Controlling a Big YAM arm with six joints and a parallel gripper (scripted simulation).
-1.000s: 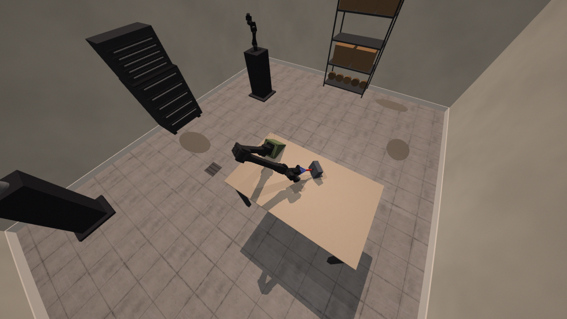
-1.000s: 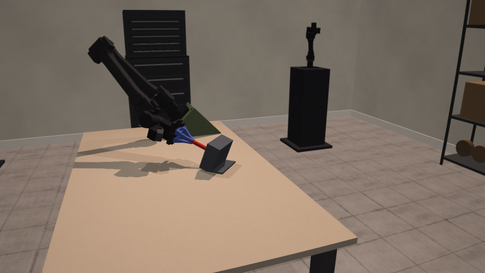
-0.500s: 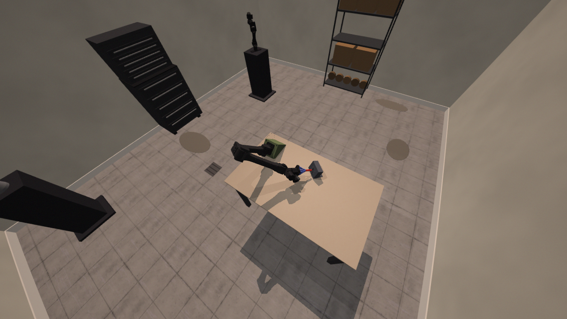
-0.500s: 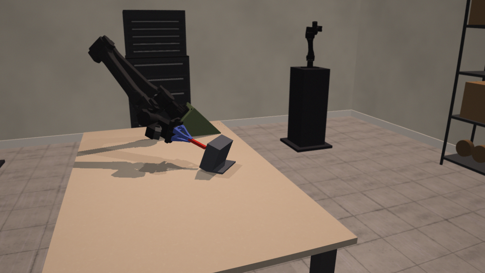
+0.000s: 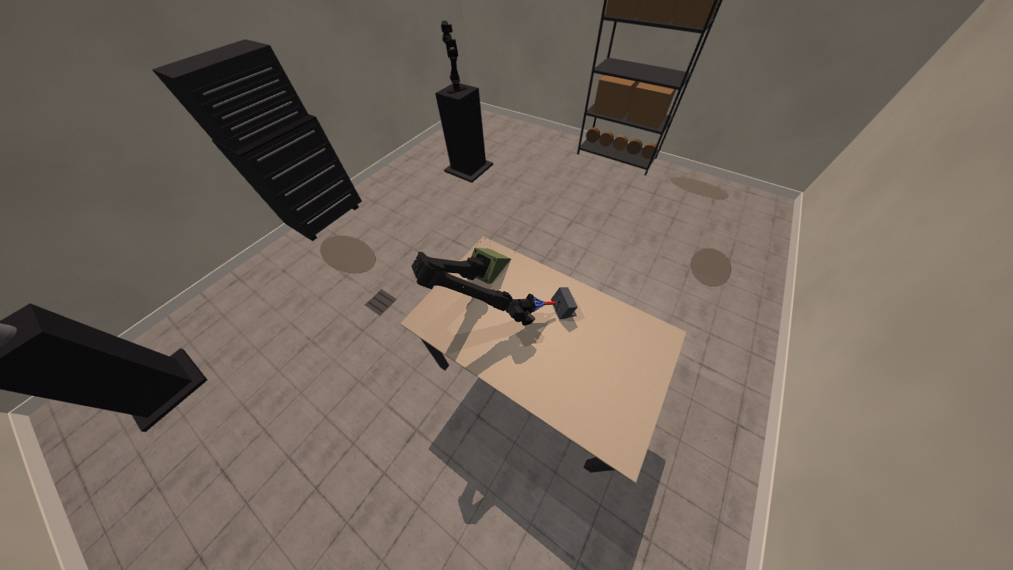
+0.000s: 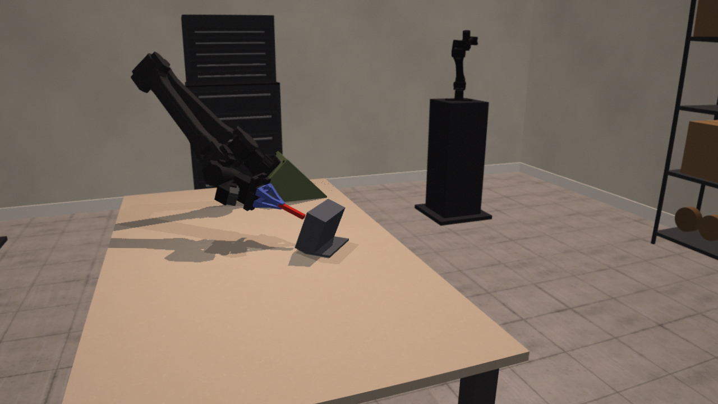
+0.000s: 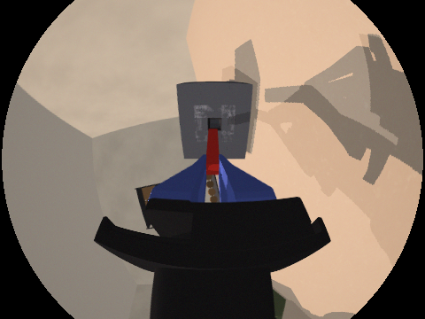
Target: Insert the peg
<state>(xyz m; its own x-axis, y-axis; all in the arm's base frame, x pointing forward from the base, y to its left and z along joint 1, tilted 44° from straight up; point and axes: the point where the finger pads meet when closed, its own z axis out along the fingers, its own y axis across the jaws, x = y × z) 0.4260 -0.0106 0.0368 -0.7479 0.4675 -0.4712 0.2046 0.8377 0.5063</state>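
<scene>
The red peg lies 30 mm to the left of my hand, 20 mm ahead of it and 10 mm below it. Round my hand: flat base plate 110 mm to the left, 100 mm below, 100 mm ahead.
</scene>
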